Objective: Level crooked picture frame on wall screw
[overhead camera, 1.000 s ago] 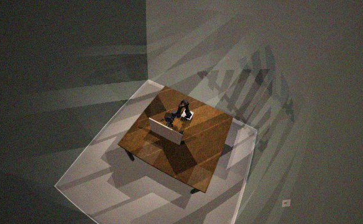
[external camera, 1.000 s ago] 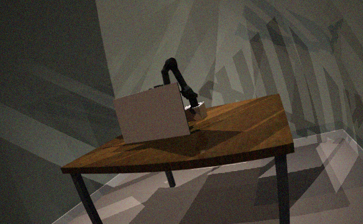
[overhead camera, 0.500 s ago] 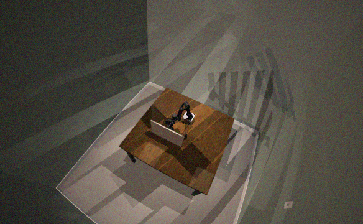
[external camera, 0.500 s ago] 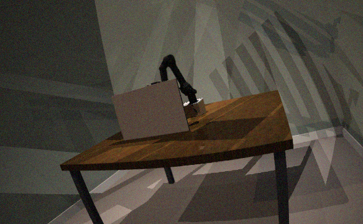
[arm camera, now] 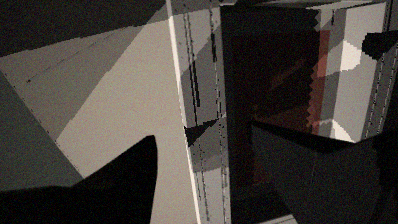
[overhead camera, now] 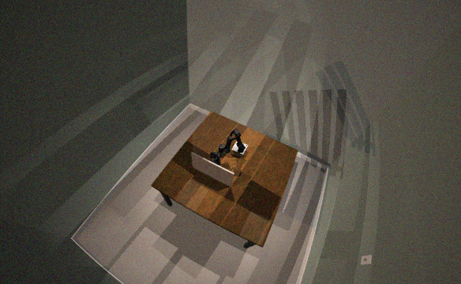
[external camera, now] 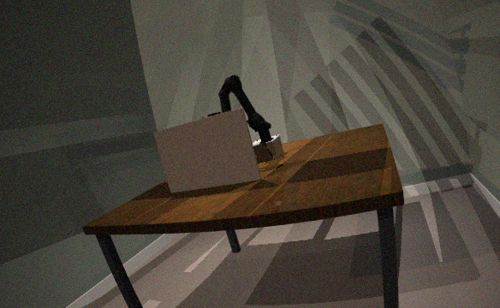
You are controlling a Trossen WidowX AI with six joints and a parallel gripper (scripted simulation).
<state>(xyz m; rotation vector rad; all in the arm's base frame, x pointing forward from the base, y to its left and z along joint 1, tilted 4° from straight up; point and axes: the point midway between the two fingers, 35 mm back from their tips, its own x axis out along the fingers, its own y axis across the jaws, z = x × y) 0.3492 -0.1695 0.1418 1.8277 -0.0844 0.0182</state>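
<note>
Right now my gripper tip is 10 mm short of the picture frame, 20 mm to the right of it and 50 mm above it. Also, from my gripper tip: wall panel: 20 mm ahead, 10 mm to the left, 60 mm below.
</note>
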